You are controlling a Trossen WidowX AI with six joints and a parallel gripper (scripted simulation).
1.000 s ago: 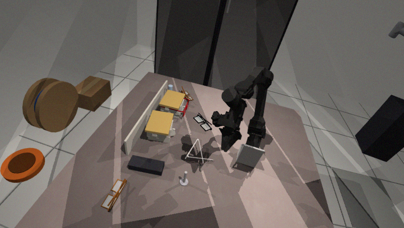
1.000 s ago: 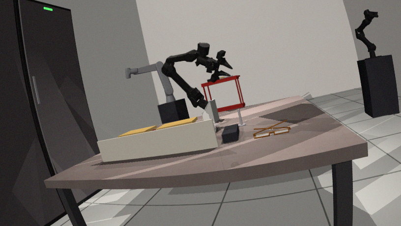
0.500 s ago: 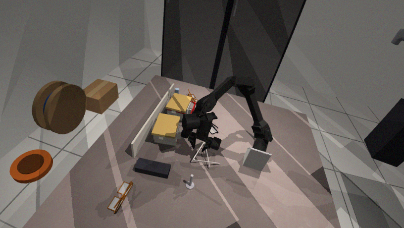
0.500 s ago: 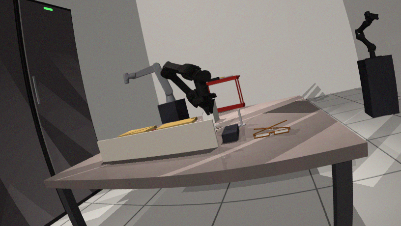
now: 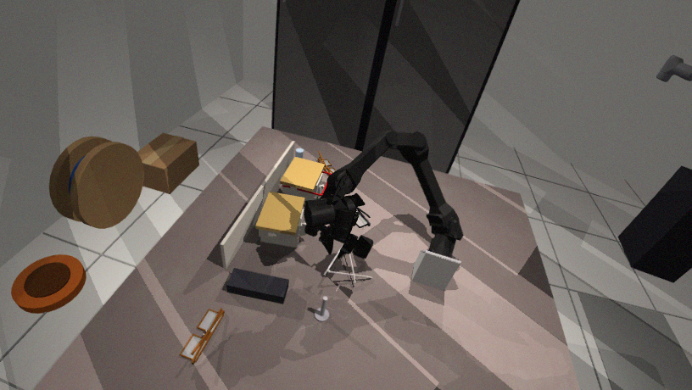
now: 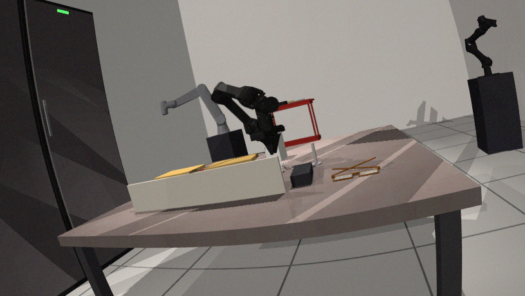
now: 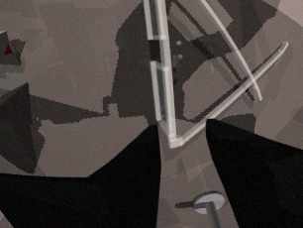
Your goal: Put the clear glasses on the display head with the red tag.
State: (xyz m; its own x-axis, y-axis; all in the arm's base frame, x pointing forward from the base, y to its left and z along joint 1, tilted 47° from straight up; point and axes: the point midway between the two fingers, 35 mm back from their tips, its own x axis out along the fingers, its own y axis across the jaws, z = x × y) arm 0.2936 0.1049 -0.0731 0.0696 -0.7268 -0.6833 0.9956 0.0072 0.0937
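My gripper tip is now 15 cm to the right of the small metal post, 5 cm above it and 3 cm past it. Round my gripper tip: dark box: 16 cm to the left, 16 cm ahead, 6 cm below; then white panel: 33 cm ahead, 16 cm to the right, 2 cm below.
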